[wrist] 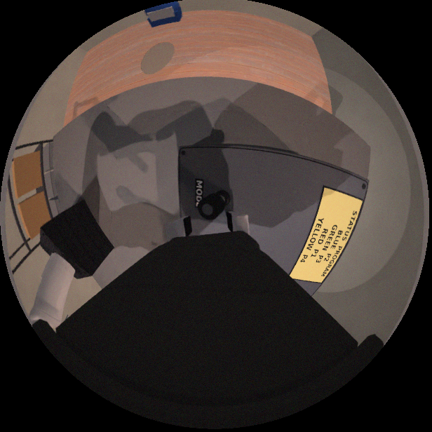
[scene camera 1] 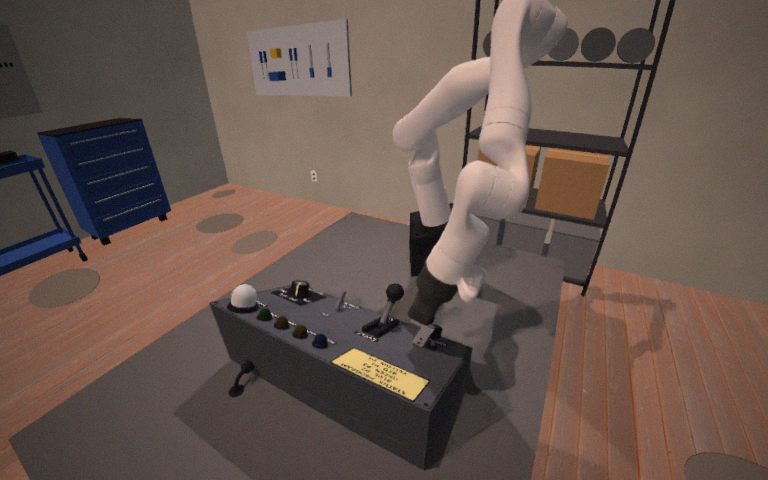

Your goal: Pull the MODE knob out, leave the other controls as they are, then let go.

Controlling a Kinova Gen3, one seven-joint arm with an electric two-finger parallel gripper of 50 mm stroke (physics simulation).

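Frame: origin at the arm's base, x ahead, y left, z up, level; centimetres.
Seen in the pictures: gripper, fingertip midpoint: (scene camera 1: 421, 333); arm's base, origin of the base link: (scene camera 1: 436, 219).
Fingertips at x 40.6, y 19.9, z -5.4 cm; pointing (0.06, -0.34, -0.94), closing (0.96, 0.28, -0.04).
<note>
Offsets run from my fingertips to a thing's top centre. "pt": to the spot under its first point.
The black round MODE knob @[pt dx +0.8, dy +3.8, dz +1.3 cm] (scene camera 1: 435, 339) (wrist: 207, 208) stands near one end of the dark control panel (scene camera 1: 317, 376) (wrist: 265, 175). In the wrist view it partly covers the last letter of its MODE label (wrist: 199, 189). My gripper (scene camera 1: 431, 333) (wrist: 208, 221) is open and empty, low over the panel at the knob. In the wrist view the knob appears just beyond the fingertips, lined up with the gap between them. In the scene view the near finger partly hides the knob, so its exact depth between the fingers cannot be told.
A lever with a black ball @[dx -3.6, dy -9.5, dz +6.4 cm] (scene camera 1: 394, 292) stands close beside the gripper. Farther along are a toggle switch @[dx +2.9, dy -20.7, dz +2.8 cm] (scene camera 1: 340, 301), a rotary knob @[dx +5.5, dy -32.4, dz +2.9 cm] (scene camera 1: 300, 289), a white dome @[pt dx +21.1, dy -29.3, dz +9.5 cm] (scene camera 1: 244, 296) and several small coloured domes. A yellow label @[pt dx +16.5, dy +2.6, dz +5.8 cm] (scene camera 1: 382, 373) (wrist: 327, 235) lies on the panel.
</note>
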